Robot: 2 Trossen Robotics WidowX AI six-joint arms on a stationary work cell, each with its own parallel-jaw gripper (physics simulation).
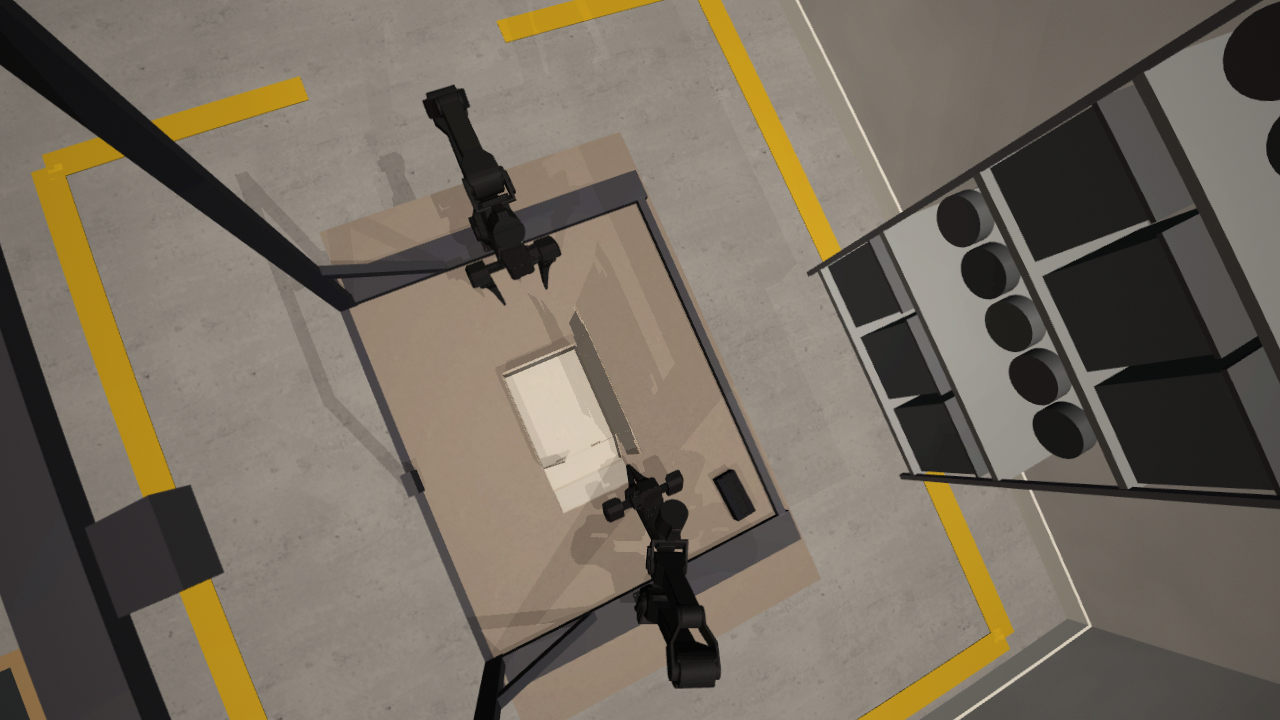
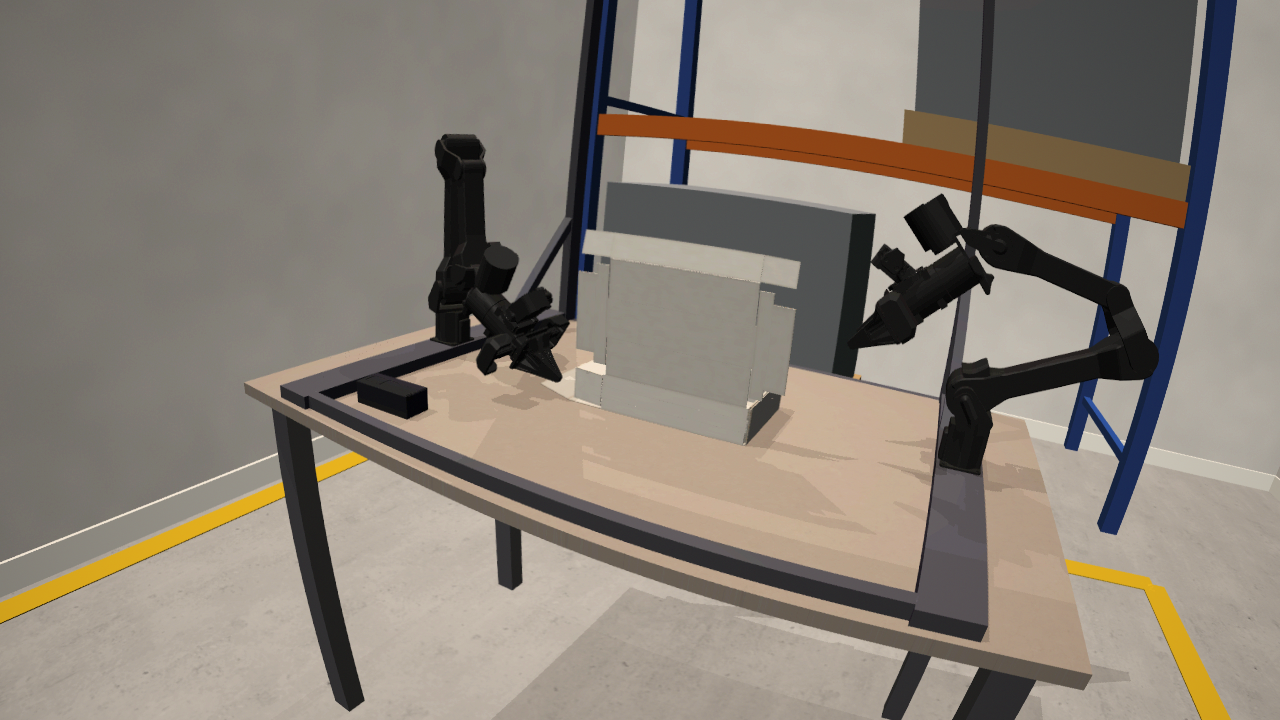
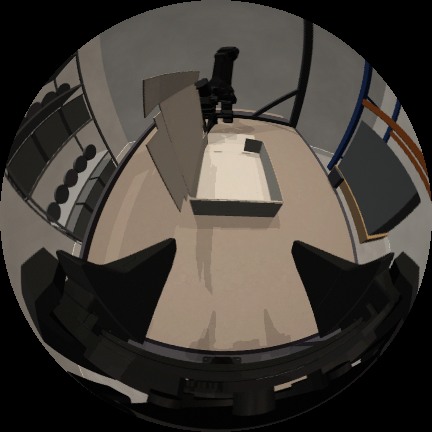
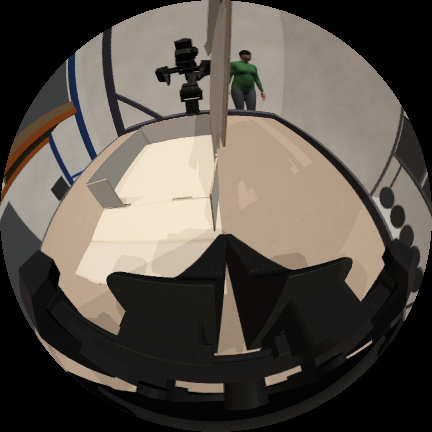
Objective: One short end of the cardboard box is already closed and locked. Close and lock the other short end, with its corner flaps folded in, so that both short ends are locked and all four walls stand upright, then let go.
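Places are measured from the left arm's base along level axes (x down, y ahead, z right), in centimetres.
Pixels of known places: left gripper, fingertip midpoint: (image 1: pixel 525 296) (image 2: pixel 853 339) (image 3: pixel 236 246) (image 4: pixel 182 81); right gripper, fingertip midpoint: (image 1: pixel 627 465) (image 2: pixel 560 380) (image 3: pixel 205 134) (image 4: pixel 224 239); left arm's base, link origin: (image 2: pixel 959 463) (image 4: pixel 192 112); right arm's base, link origin: (image 1: pixel 650 600) (image 2: pixel 451 340).
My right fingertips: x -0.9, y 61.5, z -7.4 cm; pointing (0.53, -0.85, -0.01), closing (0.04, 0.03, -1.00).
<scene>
Ahead of a thing's pixels: the offset from my right fingertips to its top centre. "*": to the spot under its first point.
The cardboard box {* dz +9.0, dx +2.7, dy -19.8 cm} (image 1: pixel 556 402) (image 2: pixel 673 419) (image 3: pixel 232 175) (image 4: pixel 175 160) sits mid-table, its lid (image 1: pixel 604 385) (image 2: pixel 680 331) (image 3: pixel 182 135) (image 4: pixel 220 85) standing up along one long wall. The closed short end {* dz +9.1, dx -2.4, dy -29.7 cm} (image 1: pixel 539 360) (image 3: pixel 235 208) (image 4: pixel 177 131) faces my left gripper. The other end panel {* dz +10.3, dx +2.5, dy -1.1 cm} (image 1: pixel 583 479) (image 4: pixel 145 220) lies flat on the table. One corner flap {* dz +15.4, dx -0.2, dy -7.0 cm} (image 3: pixel 253 145) (image 4: pixel 106 193) is folded inward; the lid-side corner flap {* dz +0.3, dx -0.6, dy -5.1 cm} (image 2: pixel 589 383) (image 4: pixel 215 195) sticks straight out. My right gripper (image 1: pixel 631 468) (image 2: pixel 558 377) (image 4: pixel 224 239) is shut and empty near that flap. My left gripper (image 1: pixel 524 296) (image 2: pixel 852 344) (image 3: pixel 236 246) is open, apart from the box.
A small black block {dz -20.6, dx -0.7, dy +17.1 cm} (image 1: pixel 733 494) (image 2: pixel 392 396) lies on the table near the right arm's side. A dark frame (image 1: pixel 709 358) (image 2: pixel 608 528) runs around the tabletop. The lid rises higher than the box walls, with its side flaps spread. A person in green (image 4: pixel 245 75) stands beyond the table.
</scene>
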